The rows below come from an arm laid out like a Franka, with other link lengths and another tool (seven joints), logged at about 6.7 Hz.
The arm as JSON. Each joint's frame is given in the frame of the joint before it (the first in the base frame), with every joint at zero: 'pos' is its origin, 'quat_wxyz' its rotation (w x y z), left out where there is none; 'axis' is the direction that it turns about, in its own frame. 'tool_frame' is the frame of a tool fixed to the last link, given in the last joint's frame.
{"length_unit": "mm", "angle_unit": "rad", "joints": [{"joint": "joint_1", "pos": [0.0, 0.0, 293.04], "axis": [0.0, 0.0, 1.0]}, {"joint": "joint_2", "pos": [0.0, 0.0, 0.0], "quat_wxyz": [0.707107, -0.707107, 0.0, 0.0], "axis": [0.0, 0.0, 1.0]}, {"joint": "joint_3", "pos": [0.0, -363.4, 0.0], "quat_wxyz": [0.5, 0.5, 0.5, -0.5], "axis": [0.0, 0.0, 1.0]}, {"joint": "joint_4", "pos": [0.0, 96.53, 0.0], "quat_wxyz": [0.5, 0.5, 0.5, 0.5], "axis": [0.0, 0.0, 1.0]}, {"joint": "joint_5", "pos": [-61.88, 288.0, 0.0], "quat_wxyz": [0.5, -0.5, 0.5, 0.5], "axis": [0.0, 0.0, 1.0]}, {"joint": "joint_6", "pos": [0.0, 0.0, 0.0], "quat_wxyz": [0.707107, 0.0, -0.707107, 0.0], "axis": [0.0, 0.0, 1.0]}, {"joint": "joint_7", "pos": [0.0, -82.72, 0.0], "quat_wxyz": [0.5, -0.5, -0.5, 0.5], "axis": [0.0, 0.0, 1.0]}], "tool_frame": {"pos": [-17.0, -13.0, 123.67], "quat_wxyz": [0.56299, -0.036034, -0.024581, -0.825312]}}
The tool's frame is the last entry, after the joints.
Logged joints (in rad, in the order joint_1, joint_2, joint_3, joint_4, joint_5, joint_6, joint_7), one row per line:
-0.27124 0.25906 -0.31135 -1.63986 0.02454 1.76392 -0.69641
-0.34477 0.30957 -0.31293 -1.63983 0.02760 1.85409 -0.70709
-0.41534 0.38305 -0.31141 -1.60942 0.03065 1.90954 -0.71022
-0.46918 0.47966 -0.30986 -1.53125 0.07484 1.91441 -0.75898
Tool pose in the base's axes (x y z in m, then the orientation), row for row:
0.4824 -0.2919 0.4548 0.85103 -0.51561 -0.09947 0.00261
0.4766 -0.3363 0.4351 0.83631 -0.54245 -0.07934 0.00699
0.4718 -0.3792 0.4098 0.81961 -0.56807 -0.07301 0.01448
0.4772 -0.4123 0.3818 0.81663 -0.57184 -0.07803 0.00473
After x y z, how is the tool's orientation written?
As a quaternion, x y z w.
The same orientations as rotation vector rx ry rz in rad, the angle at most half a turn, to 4 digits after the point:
2.6691 -1.6171 -0.3120
2.6157 -1.6966 -0.2481
2.5514 -1.7684 -0.2273
2.5578 -1.7911 -0.2444

